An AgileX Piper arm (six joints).
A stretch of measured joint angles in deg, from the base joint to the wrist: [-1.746, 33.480, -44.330, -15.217, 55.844, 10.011]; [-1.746, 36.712, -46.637, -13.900, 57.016, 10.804]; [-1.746, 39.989, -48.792, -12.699, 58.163, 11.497]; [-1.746, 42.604, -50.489, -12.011, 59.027, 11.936]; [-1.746, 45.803, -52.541, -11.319, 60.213, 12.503]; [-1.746, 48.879, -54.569, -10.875, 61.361, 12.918]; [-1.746, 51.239, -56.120, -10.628, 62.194, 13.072]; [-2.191, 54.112, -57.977, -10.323, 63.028, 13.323]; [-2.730, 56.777, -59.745, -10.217, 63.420, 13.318]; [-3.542, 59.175, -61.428, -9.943, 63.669, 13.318]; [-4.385, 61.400, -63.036, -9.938, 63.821, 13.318]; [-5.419, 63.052, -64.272, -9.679, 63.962, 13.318]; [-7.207, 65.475, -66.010, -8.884, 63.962, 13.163]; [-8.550, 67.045, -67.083, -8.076, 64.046, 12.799]
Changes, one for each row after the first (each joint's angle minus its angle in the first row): [0.000, 3.232, -2.307, 1.317, 1.172, 0.793]; [0.000, 6.509, -4.462, 2.518, 2.319, 1.486]; [0.000, 9.124, -6.159, 3.206, 3.183, 1.925]; [0.000, 12.323, -8.211, 3.898, 4.369, 2.492]; [0.000, 15.399, -10.239, 4.342, 5.517, 2.907]; [0.000, 17.759, -11.790, 4.589, 6.350, 3.061]; [-0.445, 20.632, -13.647, 4.894, 7.184, 3.312]; [-0.984, 23.297, -15.415, 5.000, 7.576, 3.307]; [-1.796, 25.695, -17.098, 5.274, 7.825, 3.307]; [-2.639, 27.920, -18.706, 5.279, 7.977, 3.307]; [-3.673, 29.572, -19.942, 5.538, 8.118, 3.307]; [-5.461, 31.995, -21.680, 6.333, 8.118, 3.152]; [-6.804, 33.565, -22.753, 7.141, 8.202, 2.788]
